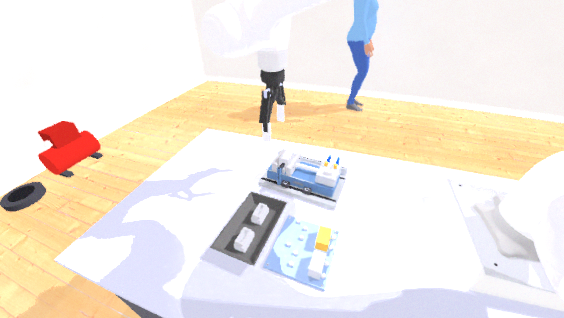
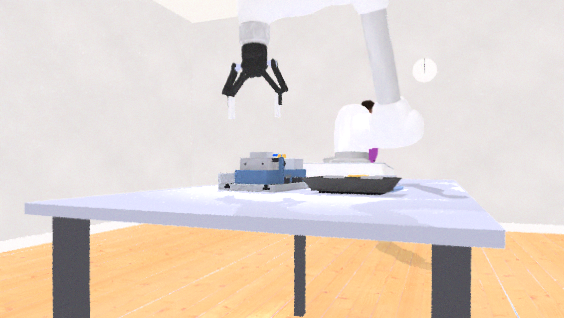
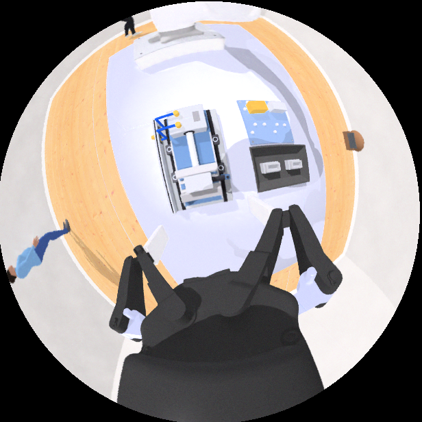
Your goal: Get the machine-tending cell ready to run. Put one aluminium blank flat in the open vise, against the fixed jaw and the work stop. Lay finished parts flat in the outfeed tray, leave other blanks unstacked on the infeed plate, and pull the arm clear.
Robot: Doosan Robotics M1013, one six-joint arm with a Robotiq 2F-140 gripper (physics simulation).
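Places are measured from the arm's base along level axes (x ahead, y left, z up), in millimetres.
Pixels of known places: gripper, fingertip midpoint: (image 1: 274, 129) (image 2: 254, 118); arm's base, link origin: (image 1: 515, 233) (image 2: 351, 165).
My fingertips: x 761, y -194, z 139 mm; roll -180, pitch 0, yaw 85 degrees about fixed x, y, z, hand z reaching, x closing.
Observation:
For each thing: its top centre in the pictures, then the offset to it from my fingertips. Level surfaces: height alone.
- blue vise, top centre: (image 2: 271, 157) (image 1: 304, 161) dx -117, dy +15, dz -112 mm
- light grey blank, top centre: (image 2: 261, 151) (image 1: 287, 154) dx -48, dy +5, dz -97 mm
- whitish block, top centre: (image 1: 317, 260) dx -205, dy +363, dz -167 mm
- light-blue infeed plate, top centre: (image 1: 303, 247) dx -162, dy +310, dz -203 mm
- yellow block, top centre: (image 1: 324, 234) dx -215, dy +278, dz -169 mm
- table, surface height: dz -211 mm
My gripper (image 1: 273, 125) (image 2: 254, 112) (image 3: 205, 218) is open and empty, high above the table beyond the vise's jaw end. The blue vise (image 1: 306, 174) (image 2: 257, 177) (image 3: 180, 153) holds a light grey blank (image 2: 261, 154) (image 3: 196, 183) between its jaws; it looks level and shows above the jaw tops. Exact contact with the fixed jaw and stop cannot be told. Two pale finished parts (image 1: 260, 213) (image 1: 244, 239) (image 3: 270, 167) (image 3: 294, 164) lie apart in the dark outfeed tray (image 2: 352, 185) (image 3: 284, 185). A whitish block (image 1: 317, 265) (image 3: 277, 107) lies unstacked on the light-blue infeed plate (image 1: 286, 259) (image 3: 272, 136).
A yellow block (image 1: 323, 238) (image 3: 257, 107) lies beside the whitish block on the plate. Blue tubes (image 3: 164, 120) with yellow fittings rise at the vise's far end. The arm's base plate (image 1: 472, 225) (image 3: 187, 54) is on the table (image 2: 150, 202). A person (image 1: 362, 45) (image 3: 30, 257) stands beyond it.

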